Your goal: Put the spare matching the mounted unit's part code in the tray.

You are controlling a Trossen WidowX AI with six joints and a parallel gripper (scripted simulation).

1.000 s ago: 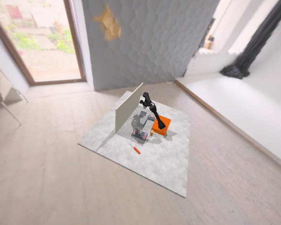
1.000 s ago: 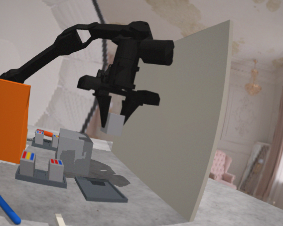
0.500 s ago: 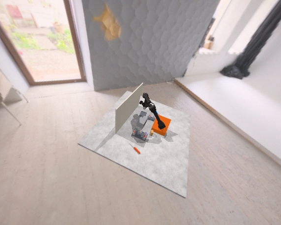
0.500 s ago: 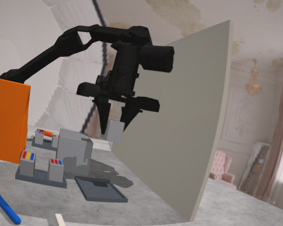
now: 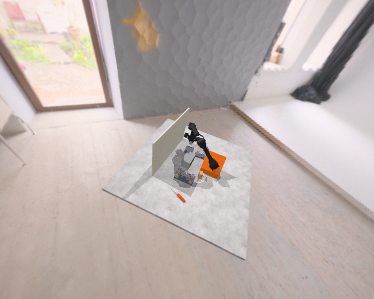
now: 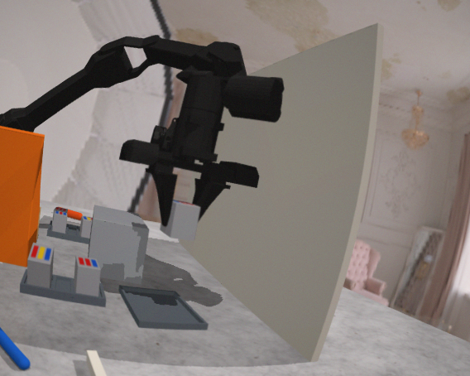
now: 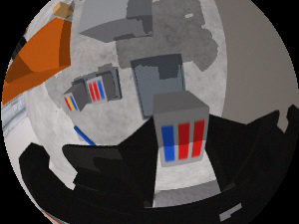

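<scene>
The dark grey tray is 12 cm below my gripper tip, 1 cm to the left of it and 1 cm behind it. Also, from my gripper tip: spare block 2 cm above; beige panel 19 cm ahead, 16 cm to the left, 10 cm above; grey mounted unit 21 cm to the left, 8 cm below, 3 cm behind.
</scene>
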